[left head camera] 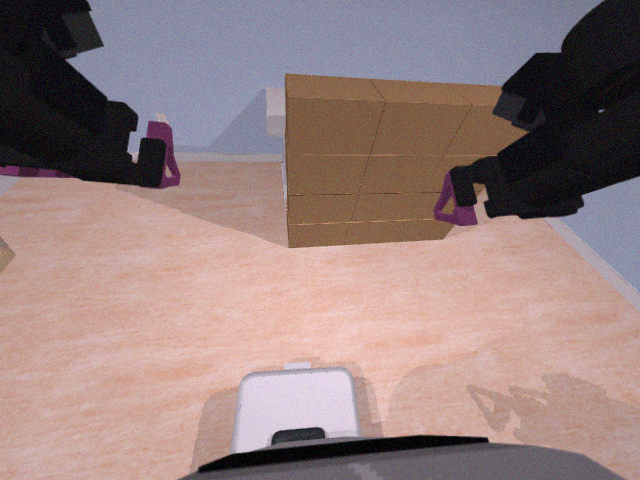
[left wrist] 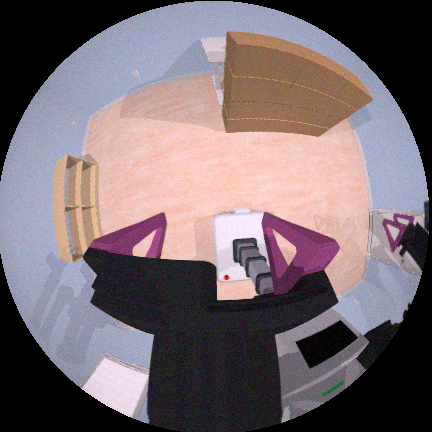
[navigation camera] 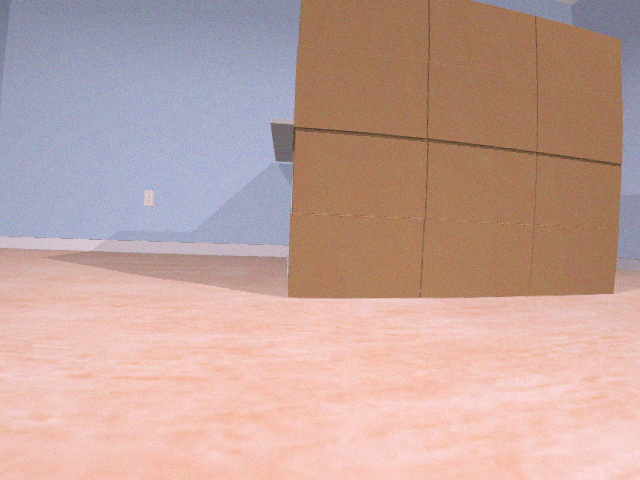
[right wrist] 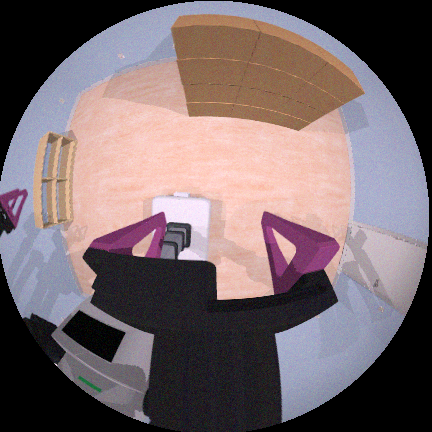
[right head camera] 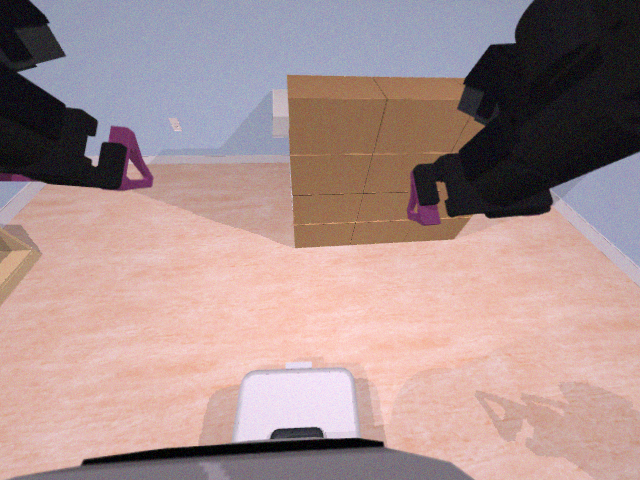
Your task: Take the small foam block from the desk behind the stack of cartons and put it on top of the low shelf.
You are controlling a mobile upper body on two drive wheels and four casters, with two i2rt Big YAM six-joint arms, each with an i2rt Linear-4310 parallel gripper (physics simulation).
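Frame: origin at the left arm's base, x back, y right, z up, level; centimetres.
Seen in the pictures: left gripper, fingertip midpoint: [left head camera: 138, 176] [left wrist: 213, 217] [right wrist: 22, 190] [right head camera: 113, 179]; right gripper, fingertip midpoint: [left head camera: 465, 212] [left wrist: 388, 217] [right wrist: 213, 216] [right head camera: 441, 211].
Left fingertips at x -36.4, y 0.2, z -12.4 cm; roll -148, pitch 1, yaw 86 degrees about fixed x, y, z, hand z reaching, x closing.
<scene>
A point is followed by its place in that frame.
The stack of brown cartons [left head camera: 330, 126] @(z -45.1, x -123.1, y 37.8 cm) [right head camera: 336, 126] @(z -45.3, x -123.4, y 40.2 cm) [left wrist: 285, 85] @(z -63.8, x -123.9, y 57.1 cm) [right wrist: 215, 72] @(z -74.1, x -122.9, y 42.2 cm) [navigation camera: 361, 175] @(z -100.9, x -123.2, y 39.3 cm) stands ahead, right of centre in the head views. A narrow part of the pale desk [left head camera: 275, 111] @(z -69.0, x -191.7, y 7.2 cm) [right head camera: 279, 113] @(z -69.0, x -190.5, y 6.0 cm) [left wrist: 214, 45] @(z -69.0, x -202.5, y 11.6 cm) [navigation camera: 282, 140] @(z -71.5, x -185.8, y 6.8 cm) shows past its left edge. The foam block does not show; the cartons hide most of the desk. A low wooden shelf unit [left wrist: 60, 210] @(z -80.0, x -50.2, y -167.6 cm) [right wrist: 39, 180] @(z -80.0, x -51.3, y -161.8 cm) stands at the left in both wrist views. My left gripper [left wrist: 213, 217] @(z -12.4, x -36.4, y 0.2 cm) and right gripper [right wrist: 214, 215] @(z -14.4, x -33.2, y 44.9 cm) are open and empty, held high above the floor, apart from the cartons and shelf unit.
My white base [left head camera: 297, 403] @(z -115.0, x -18.9, y 22.2 cm) [right head camera: 297, 403] @(z -115.0, x -18.5, y 22.4 cm) is at the bottom of the head views. Blue walls [navigation camera: 129, 103] @(z -31.7, x -232.0, y -112.3 cm) stand behind and beside the cartons. A pale panel [right wrist: 405, 265] is at the right wall, and a white panel [left wrist: 115, 385] shows at the lower left.
</scene>
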